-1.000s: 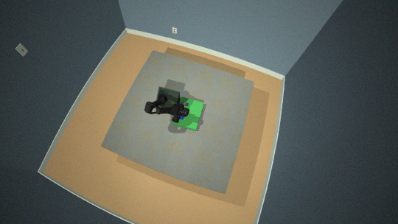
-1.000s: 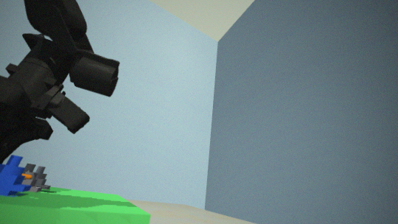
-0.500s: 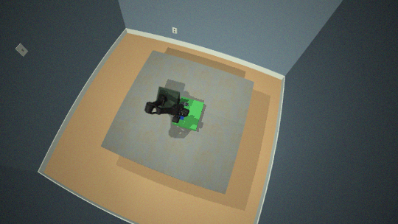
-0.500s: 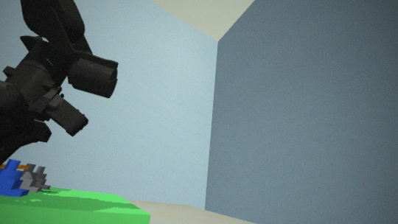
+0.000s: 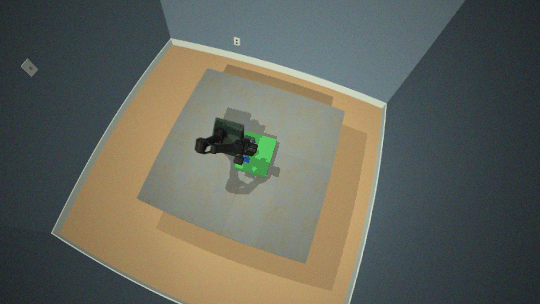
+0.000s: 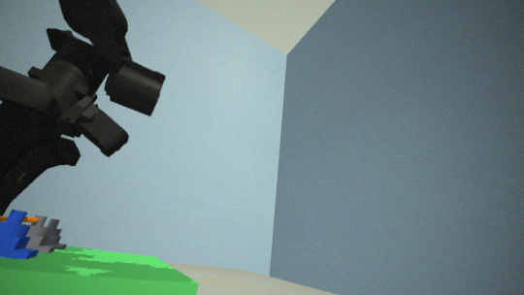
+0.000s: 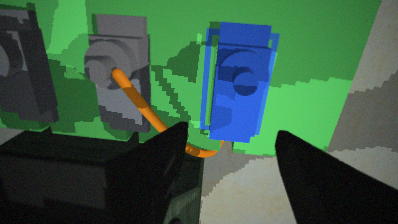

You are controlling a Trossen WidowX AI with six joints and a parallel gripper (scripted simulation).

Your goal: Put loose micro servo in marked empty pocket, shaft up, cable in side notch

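Now: the green deck 120 mm ahead of my gripper tip, 80 mm to the left of it and 60 mm below it.
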